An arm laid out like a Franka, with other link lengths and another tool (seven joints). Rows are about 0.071 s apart.
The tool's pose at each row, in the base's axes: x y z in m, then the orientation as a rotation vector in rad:
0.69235, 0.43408, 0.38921, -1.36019, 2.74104, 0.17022
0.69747, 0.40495, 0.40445, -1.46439, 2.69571, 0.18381
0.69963, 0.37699, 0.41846, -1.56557, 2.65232, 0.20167
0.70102, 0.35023, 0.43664, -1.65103, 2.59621, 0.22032
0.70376, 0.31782, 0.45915, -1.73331, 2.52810, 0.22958
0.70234, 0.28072, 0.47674, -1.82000, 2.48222, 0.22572
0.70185, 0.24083, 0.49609, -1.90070, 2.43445, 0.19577
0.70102, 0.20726, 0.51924, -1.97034, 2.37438, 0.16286
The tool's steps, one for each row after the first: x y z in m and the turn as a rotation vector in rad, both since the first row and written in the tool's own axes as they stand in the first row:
0.01808, -0.02058, -0.01888, -0.01586, 0.00619, -0.07286
0.03717, -0.03818, -0.03645, -0.03598, 0.01516, -0.14255
0.05529, -0.05417, -0.05801, -0.05018, 0.00982, -0.20817
0.07653, -0.07435, -0.08458, -0.05564, -0.00103, -0.27721
0.10457, -0.09435, -0.10698, -0.06251, 0.01298, -0.33971
0.13403, -0.11665, -0.13148, -0.05254, 0.03087, -0.40042
0.15827, -0.13464, -0.15891, -0.03524, 0.03707, -0.46104

